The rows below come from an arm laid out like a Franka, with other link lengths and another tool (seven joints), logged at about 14 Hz.
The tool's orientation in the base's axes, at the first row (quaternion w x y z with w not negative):
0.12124 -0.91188 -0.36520 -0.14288
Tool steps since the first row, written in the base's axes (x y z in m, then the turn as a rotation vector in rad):
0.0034 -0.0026 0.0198 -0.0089 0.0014 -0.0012
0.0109 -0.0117 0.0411 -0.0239 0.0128 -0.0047
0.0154 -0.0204 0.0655 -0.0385 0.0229 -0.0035
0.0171 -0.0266 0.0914 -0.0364 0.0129 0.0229
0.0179 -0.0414 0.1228 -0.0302 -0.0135 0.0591
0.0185 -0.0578 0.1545 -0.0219 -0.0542 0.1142
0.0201 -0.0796 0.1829 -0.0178 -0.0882 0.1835
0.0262 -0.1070 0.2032 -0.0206 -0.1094 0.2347
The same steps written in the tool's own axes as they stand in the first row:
0.0076 0.0019 -0.0187 -0.0057 -0.0071 0.0000
0.0145 0.0111 -0.0401 -0.0101 -0.0252 0.0044
0.0207 0.0175 -0.0649 -0.0134 -0.0427 0.0041
0.0270 0.0200 -0.0907 -0.0091 -0.0373 -0.0234
0.0291 0.0273 -0.1246 -0.0088 -0.0186 -0.0645
0.0303 0.0356 -0.1593 -0.0095 0.0095 -0.1276
0.0275 0.0488 -0.1925 -0.0039 0.0282 -0.2024
0.0215 0.0699 -0.2192 -0.0014 0.0352 -0.2574

